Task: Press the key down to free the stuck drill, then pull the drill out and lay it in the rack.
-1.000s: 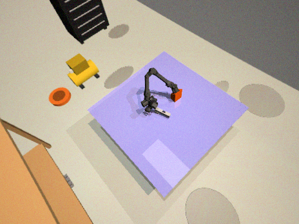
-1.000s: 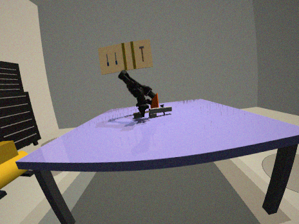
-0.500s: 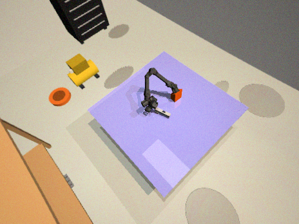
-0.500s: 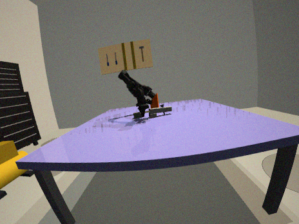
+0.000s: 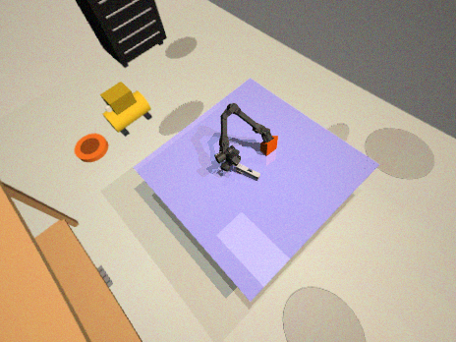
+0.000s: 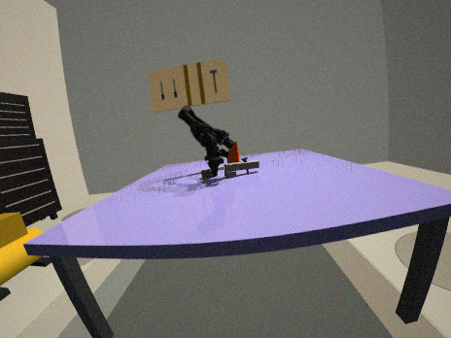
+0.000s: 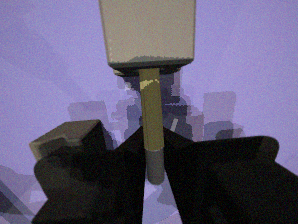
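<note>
My gripper tip is now 13 cm to the right of the grey block, 6 cm past it and 2 cm below it. Round my gripper tip: dark key (15 cm to the left, 7 cm behind, 3 cm above); then thin drill (3 cm to the left, 3 cm above, 2 cm behind).
</note>
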